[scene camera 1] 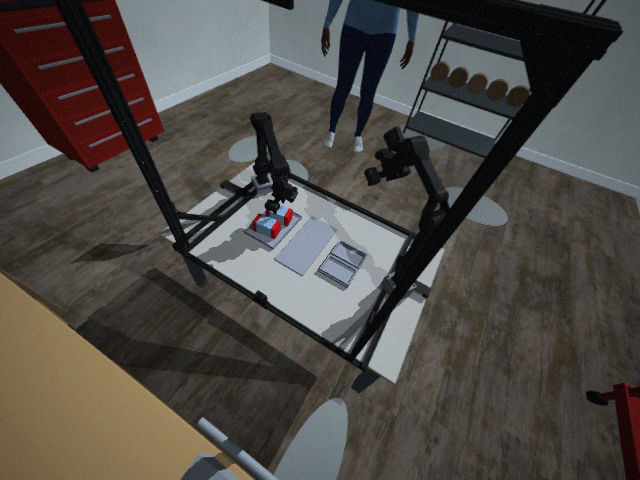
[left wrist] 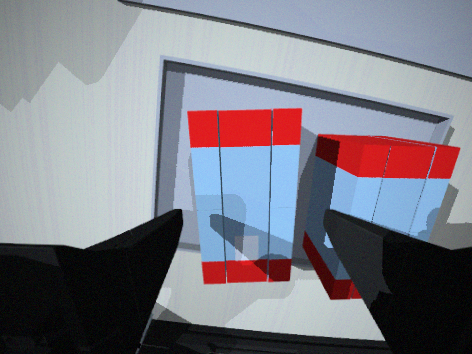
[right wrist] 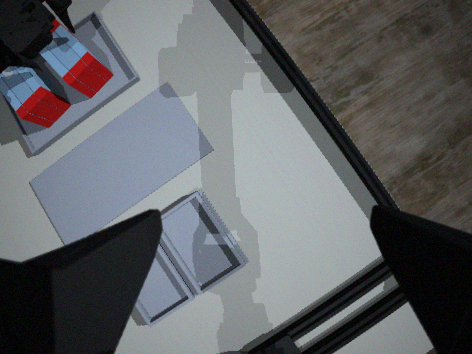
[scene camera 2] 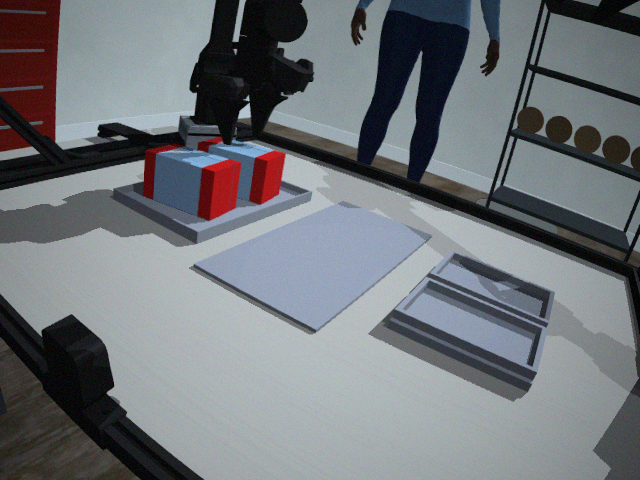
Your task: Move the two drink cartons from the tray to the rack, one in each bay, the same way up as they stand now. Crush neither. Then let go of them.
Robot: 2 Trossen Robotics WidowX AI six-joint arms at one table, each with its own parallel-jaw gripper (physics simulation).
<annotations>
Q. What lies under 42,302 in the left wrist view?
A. My left gripper.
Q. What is my left gripper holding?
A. Nothing.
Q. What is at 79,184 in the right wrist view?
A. A flat grey mat.
</annotations>
